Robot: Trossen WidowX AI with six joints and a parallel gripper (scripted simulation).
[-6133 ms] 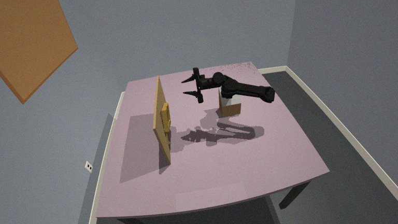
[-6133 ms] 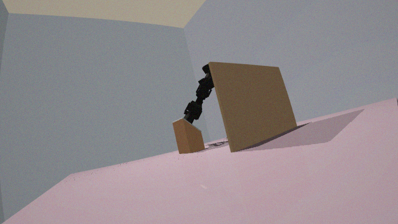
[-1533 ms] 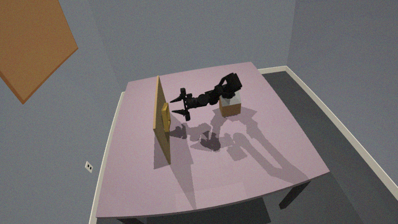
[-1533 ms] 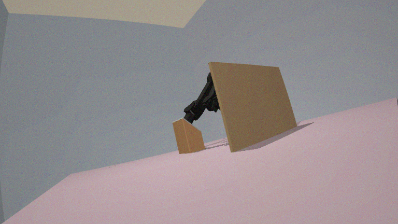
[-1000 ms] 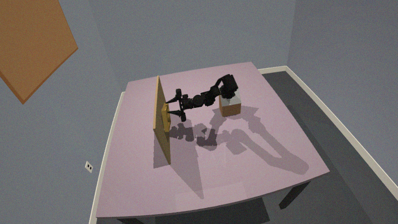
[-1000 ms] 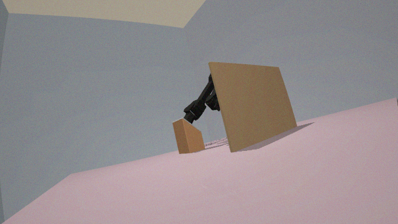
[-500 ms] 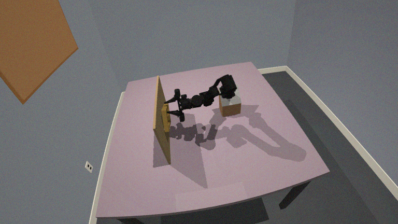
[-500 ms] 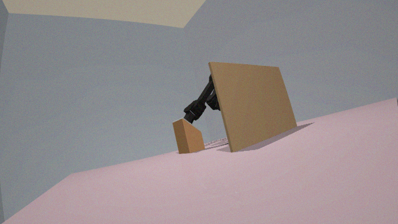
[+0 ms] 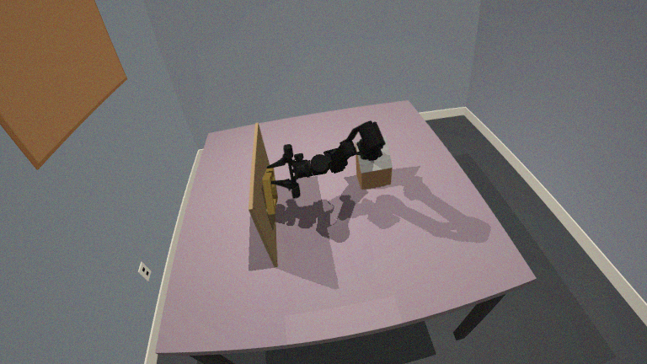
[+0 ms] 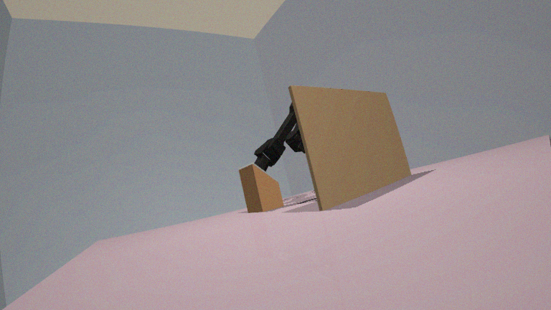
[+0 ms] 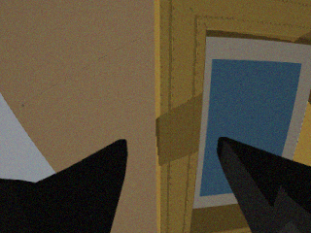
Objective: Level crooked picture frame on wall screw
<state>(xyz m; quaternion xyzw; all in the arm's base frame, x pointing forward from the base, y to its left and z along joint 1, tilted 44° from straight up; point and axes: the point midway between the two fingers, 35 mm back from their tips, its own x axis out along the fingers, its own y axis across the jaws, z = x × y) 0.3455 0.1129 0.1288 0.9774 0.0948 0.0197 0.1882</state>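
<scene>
My gripper tip is 1 cm short of the picture frame, 2 cm to the right of it and 5 cm above it. Round my gripper tip: brown wall panel (2 cm ahead, 2 cm to the left, 6 cm below).
</scene>
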